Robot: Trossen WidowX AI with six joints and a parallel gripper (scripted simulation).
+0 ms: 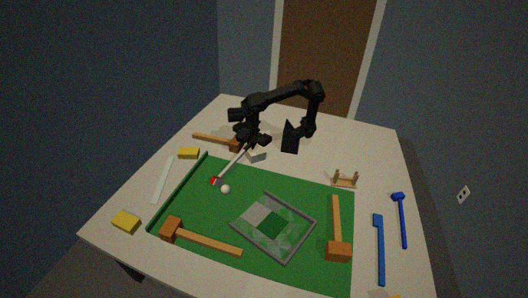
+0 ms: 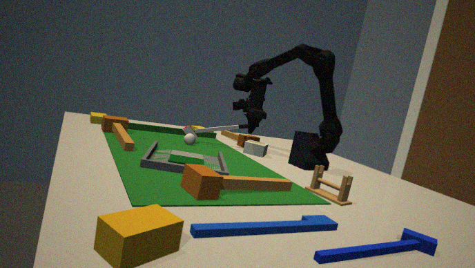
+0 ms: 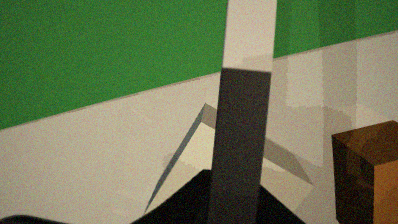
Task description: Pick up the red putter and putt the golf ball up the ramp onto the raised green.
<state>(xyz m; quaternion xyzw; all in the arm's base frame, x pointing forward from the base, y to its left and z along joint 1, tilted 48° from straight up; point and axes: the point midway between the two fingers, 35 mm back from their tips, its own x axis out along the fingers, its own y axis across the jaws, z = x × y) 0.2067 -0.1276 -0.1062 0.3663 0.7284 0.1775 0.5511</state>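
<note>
Right now my gripper tip is 40 mm past the white block, 10 mm to the right of it and 60 mm above it. The rest, counted from my gripper tip: dark green rail: 280 mm ahead, 220 mm to the right, 60 mm below; white golf ball: 230 mm ahead, 30 mm to the right, 50 mm below; red putter: 110 mm ahead, 30 mm to the right, 10 mm below.
</note>
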